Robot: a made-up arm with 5 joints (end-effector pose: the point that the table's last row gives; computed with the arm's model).
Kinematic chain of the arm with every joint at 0, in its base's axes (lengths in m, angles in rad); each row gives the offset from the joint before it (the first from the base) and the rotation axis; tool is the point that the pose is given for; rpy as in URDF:
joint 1: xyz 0 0 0.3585 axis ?
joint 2: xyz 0 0 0 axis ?
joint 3: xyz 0.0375 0 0.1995 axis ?
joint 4: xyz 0.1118 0 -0.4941 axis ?
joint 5: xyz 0.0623 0 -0.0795 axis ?
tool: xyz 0 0 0 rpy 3.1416 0 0
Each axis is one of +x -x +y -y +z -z.
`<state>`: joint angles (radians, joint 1 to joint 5).
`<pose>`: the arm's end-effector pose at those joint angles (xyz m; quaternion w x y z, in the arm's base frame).
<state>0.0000 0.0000 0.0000 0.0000 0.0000</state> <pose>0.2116 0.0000 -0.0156 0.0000 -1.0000 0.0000 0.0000</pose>
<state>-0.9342 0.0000 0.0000 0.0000 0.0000</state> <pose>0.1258 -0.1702 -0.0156 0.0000 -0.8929 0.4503 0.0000</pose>
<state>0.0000 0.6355 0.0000 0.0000 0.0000</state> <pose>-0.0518 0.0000 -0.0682 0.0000 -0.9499 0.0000 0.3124</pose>
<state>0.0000 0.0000 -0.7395 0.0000 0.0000</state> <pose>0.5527 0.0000 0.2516 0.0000 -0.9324 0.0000 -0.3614</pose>
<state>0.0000 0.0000 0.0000 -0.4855 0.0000</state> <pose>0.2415 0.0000 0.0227 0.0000 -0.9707 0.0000 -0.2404</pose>
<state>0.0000 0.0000 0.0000 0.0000 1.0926</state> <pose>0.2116 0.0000 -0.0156 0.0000 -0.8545 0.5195 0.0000</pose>
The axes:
joint 1: +z
joint 2: +y
joint 3: +y
joint 4: +y
joint 5: -z

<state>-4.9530 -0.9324 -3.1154 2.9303 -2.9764</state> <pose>-0.1184 -0.4827 0.7454 0.3887 -0.4664 0.7081 0.3605</pose>
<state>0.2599 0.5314 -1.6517 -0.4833 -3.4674</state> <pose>0.6807 0.1810 0.4619 0.7182 -0.2008 0.6658 -0.0237</pose>
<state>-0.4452 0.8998 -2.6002 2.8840 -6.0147</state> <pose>0.5460 -0.2605 0.5402 0.0492 -0.7777 0.2899 0.5557</pose>
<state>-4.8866 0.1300 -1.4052 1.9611 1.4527</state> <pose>0.0981 0.5576 0.4135 0.3327 0.9414 -0.0264 -0.0490</pose>
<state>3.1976 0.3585 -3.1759 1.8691 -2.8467</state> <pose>-0.2570 -0.0144 1.0404 0.0797 0.8833 -0.1060 -0.4496</pose>
